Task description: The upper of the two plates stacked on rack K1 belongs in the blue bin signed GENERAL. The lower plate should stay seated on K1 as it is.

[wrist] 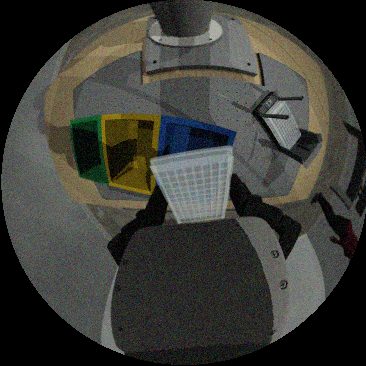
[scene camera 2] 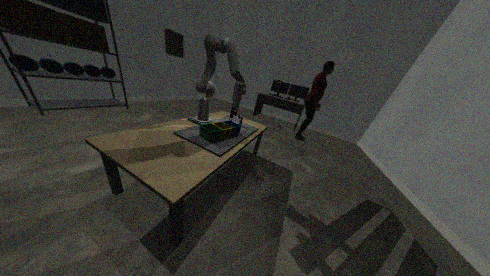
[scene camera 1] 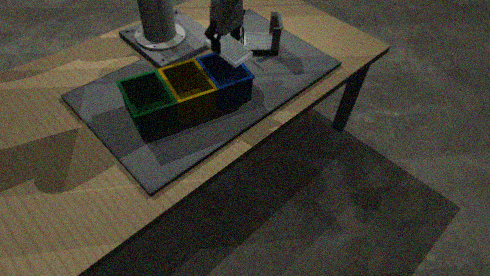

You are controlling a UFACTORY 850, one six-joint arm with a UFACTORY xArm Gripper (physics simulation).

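Observation:
My gripper point(scene camera 1: 226, 42) point(wrist: 196, 188) is shut on a pale gridded plate point(scene camera 1: 237, 51) point(wrist: 195, 172), one finger at each side. The plate is tilted in scene camera 1 and hangs above the blue bin point(scene camera 1: 235, 94) point(scene camera 2: 234, 131) point(wrist: 174, 132), over part of its opening; the gap below it is hard to judge. No GENERAL sign is legible. The other plate point(scene camera 1: 259, 40) point(wrist: 283, 126) sits in rack K1 point(scene camera 1: 276, 36) point(wrist: 306, 147), to the right of the bins. In scene camera 2 the plates are too small and dark to make out.
A yellow bin point(scene camera 1: 192, 106) point(wrist: 156, 131) adjoins the blue one, with a green bin point(scene camera 1: 150, 126) point(wrist: 74, 140) beyond it. The rack's upright end parts and thin prongs stand above its plate. The arm's base point(scene camera 1: 159, 25) point(wrist: 185, 20) stands behind the bins. A person point(scene camera 2: 315, 95) stands beyond the table.

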